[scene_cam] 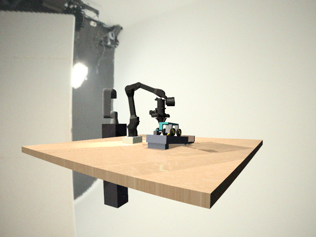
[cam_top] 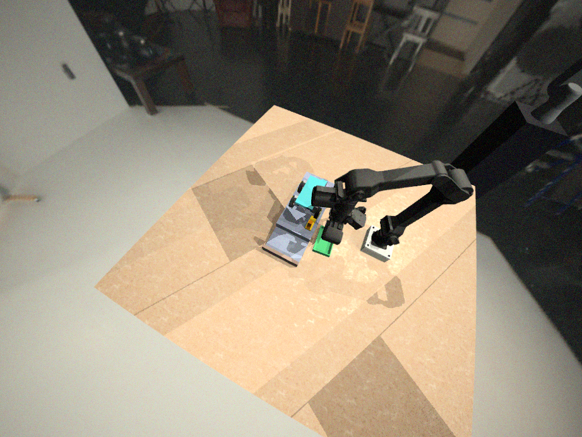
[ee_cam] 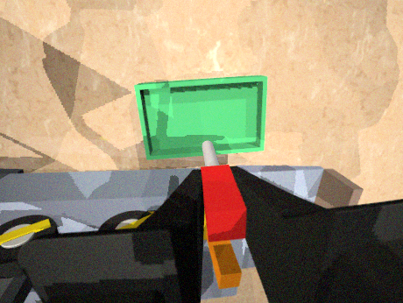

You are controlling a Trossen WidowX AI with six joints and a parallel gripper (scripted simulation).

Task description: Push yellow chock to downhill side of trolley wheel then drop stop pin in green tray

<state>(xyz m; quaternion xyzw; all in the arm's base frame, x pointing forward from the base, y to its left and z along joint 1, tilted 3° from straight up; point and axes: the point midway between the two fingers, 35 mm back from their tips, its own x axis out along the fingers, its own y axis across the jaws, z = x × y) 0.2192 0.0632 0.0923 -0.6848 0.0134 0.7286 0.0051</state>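
The green tray lies 130 mm below my gripper tip. From my gripper tip the other things lie so: yellow chock: 80 mm ahead, 20 mm to the right, 40 mm below; then trolley: 110 mm ahead, 110 mm to the right, 10 mm below; then red-headed stop pin: right at my gripper tip.
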